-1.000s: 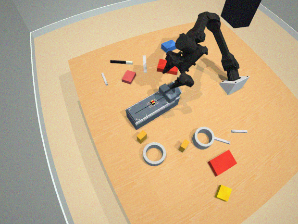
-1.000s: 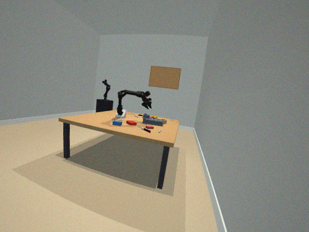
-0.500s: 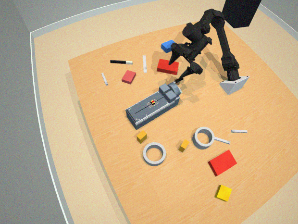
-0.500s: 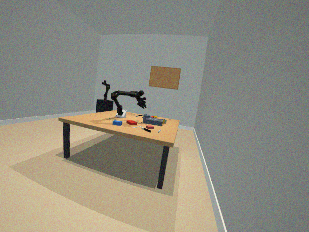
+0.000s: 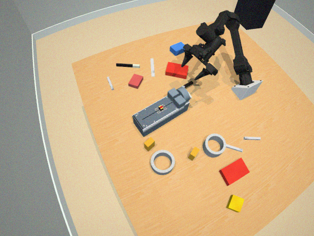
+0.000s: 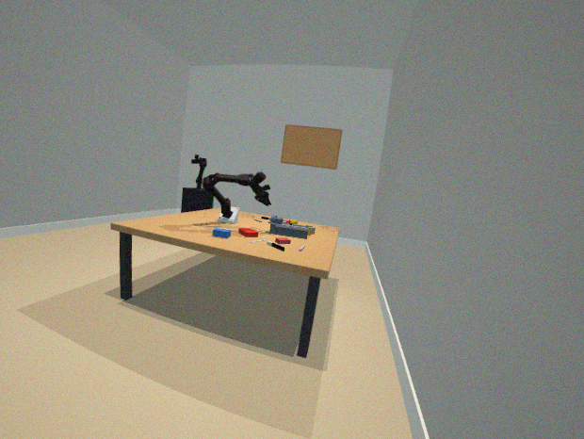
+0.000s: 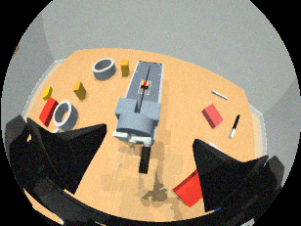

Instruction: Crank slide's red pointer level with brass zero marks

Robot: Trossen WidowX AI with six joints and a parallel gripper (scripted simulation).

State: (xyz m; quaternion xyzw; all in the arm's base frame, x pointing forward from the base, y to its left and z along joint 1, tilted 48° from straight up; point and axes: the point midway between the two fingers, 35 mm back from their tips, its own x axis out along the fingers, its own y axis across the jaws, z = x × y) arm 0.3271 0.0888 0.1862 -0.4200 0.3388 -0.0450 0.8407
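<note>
The dark crank handle lies 2 cm behind my gripper tip and 9 cm below it. Also, from my gripper tip: red block (19 cm ahead, 18 cm to the right, 18 cm below); red pointer (15 cm ahead, 6 cm to the left, 11 cm below); black marker (19 cm ahead, 31 cm to the right, 18 cm below).
</note>
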